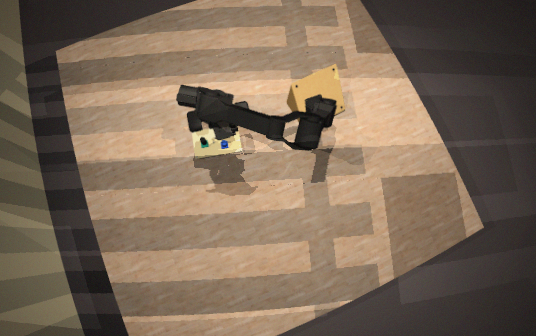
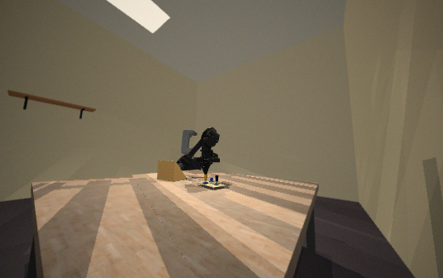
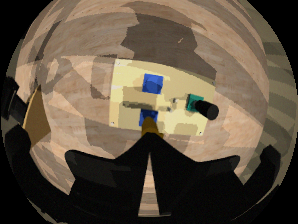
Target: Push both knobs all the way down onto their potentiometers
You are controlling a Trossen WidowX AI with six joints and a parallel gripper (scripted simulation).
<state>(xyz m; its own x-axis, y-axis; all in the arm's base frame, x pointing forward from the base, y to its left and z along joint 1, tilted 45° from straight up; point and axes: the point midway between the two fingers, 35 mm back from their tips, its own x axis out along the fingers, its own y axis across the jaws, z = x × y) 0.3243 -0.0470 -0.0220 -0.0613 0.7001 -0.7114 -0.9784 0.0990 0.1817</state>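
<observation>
The yellow knob is 10 mm below my gripper tip.
</observation>
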